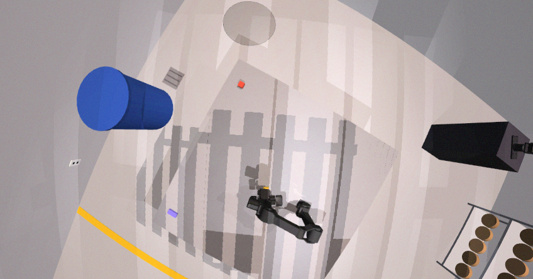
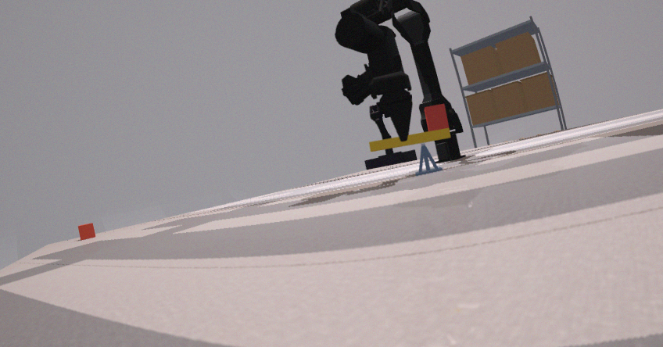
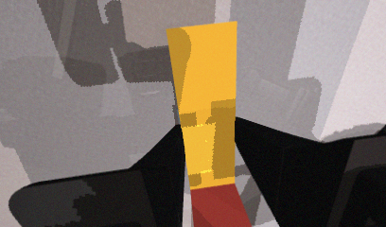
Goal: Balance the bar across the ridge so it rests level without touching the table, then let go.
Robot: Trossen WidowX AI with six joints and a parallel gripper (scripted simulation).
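My gripper tip is now 20 mm past the yellow bar, 30 mm to the right of it and 10 mm below it. The rest, counted from my gripper tip: small red cube: 490 mm ahead, 540 mm to the right, 50 mm below; small purple block: 490 mm ahead, 460 mm to the left, 50 mm below.
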